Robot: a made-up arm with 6 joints. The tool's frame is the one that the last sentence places. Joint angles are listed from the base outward.
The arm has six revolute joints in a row. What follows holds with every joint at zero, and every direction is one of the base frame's. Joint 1 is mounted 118.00 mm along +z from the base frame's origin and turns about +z. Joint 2 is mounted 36.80 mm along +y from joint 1 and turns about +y. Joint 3 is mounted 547.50 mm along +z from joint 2 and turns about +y. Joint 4 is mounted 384.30 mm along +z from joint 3 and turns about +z. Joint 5 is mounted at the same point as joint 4 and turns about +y. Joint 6 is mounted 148.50 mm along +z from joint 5 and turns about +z. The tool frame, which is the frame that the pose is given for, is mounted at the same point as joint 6; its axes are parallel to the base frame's.
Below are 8 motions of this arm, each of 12 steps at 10 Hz.
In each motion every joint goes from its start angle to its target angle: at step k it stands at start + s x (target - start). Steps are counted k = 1, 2, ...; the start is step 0. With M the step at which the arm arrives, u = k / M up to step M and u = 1 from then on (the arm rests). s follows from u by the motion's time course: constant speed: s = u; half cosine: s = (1 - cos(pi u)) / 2; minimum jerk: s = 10 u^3 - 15 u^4 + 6 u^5.
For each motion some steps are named. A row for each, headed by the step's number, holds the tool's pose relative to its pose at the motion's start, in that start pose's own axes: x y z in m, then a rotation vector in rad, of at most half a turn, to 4 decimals.
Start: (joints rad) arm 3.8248 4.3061 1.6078 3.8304 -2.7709 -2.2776
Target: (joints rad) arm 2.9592 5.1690 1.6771 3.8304 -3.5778 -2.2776
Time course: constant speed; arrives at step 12
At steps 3, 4, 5, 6, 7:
3: -0.0611 0.1272 -0.0435 0.2852 0.3042 0.2318
4: -0.0893 0.1677 -0.0555 0.3623 0.4133 0.3129
5: -0.1216 0.2063 -0.0662 0.4295 0.5261 0.3949
6: -0.1578 0.2422 -0.0758 0.4859 0.6425 0.4773
7: -0.1979 0.2749 -0.0844 0.5311 0.7621 0.5592

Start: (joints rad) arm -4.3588 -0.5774 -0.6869 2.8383 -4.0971 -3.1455
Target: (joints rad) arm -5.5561 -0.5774 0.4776 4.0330 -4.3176 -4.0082
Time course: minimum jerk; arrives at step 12
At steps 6, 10, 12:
6: -0.1293 0.3118 -0.0652 0.3047 0.7499 -0.1005
10: -0.4042 0.4109 -0.1098 -0.2630 1.3311 -0.3233
12: -0.4247 0.4072 -0.1121 -0.3292 1.3490 -0.3503

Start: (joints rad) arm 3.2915 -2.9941 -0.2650 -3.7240 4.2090 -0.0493
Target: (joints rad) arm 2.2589 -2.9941 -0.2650 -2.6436 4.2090 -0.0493
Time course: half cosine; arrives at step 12
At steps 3, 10, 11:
3: -0.0050 -0.0416 -0.0127 0.2777 0.0051 -0.1351
10: -0.0913 -0.1145 -0.2108 1.7800 0.0778 -0.8351
11: -0.0973 -0.1069 -0.2242 1.8761 0.0855 -0.8778

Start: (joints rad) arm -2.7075 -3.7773 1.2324 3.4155 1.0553 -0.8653
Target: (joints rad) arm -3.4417 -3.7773 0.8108 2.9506 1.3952 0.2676
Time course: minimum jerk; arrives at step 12
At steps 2, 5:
2: 0.0044 0.0059 0.0058 -0.0142 0.0182 0.0584
5: 0.0295 0.0719 0.0521 -0.1371 0.1954 0.5545

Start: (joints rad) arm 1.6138 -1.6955 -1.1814 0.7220 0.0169 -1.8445
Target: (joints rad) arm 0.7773 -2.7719 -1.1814 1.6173 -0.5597 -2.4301
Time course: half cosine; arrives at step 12
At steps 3, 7, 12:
3: -0.1147 -0.0995 0.0658 0.2077 -0.0596 0.1693
7: -0.2865 -0.5282 0.1269 0.7891 -0.0220 0.8258
12: -0.1791 -0.8183 0.0595 1.0495 0.1575 1.3976

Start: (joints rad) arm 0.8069 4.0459 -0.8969 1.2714 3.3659 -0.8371
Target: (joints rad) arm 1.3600 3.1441 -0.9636 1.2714 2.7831 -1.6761
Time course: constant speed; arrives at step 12
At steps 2, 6, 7, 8, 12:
2: -0.0238 0.0937 -0.0428 0.1934 0.0235 -0.0214
6: -0.1296 0.2594 -0.1022 0.5424 0.2142 -0.0975
7: -0.1671 0.2934 -0.1111 0.6147 0.2899 -0.1233
8: -0.2085 0.3234 -0.1175 0.6788 0.3755 -0.1519
12: -0.4039 0.3972 -0.1159 0.8330 0.8014 -0.2933

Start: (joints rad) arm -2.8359 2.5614 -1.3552 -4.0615 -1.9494 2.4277
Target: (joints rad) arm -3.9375 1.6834 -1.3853 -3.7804 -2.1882 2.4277
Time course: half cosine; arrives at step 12
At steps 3, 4, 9, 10, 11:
3: 0.0272 -0.1302 0.0193 -0.0824 0.0174 0.1902
4: 0.0635 -0.2205 0.0366 -0.1285 0.0287 0.3254
9: 0.5113 -0.6014 0.0991 -0.1767 0.0967 1.0842
10: 0.5881 -0.6244 0.0917 -0.1538 0.1090 1.1749
11: 0.6366 -0.6352 0.0844 -0.1360 0.1176 1.2301

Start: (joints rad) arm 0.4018 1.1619 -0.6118 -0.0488 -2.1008 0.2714
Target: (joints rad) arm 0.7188 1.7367 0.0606 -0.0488 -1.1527 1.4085
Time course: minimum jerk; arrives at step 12
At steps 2, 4, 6, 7, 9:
2: -0.0051 0.0093 -0.0187 0.0341 0.0708 0.0429
4: -0.0402 0.0645 -0.1120 0.2403 0.3980 0.2626
6: -0.1445 0.1935 -0.2587 0.7139 0.8612 0.6289
7: -0.2264 0.2782 -0.3206 1.0239 1.0633 0.8003
9: -0.3937 0.4252 -0.3782 1.5910 1.3233 0.9950

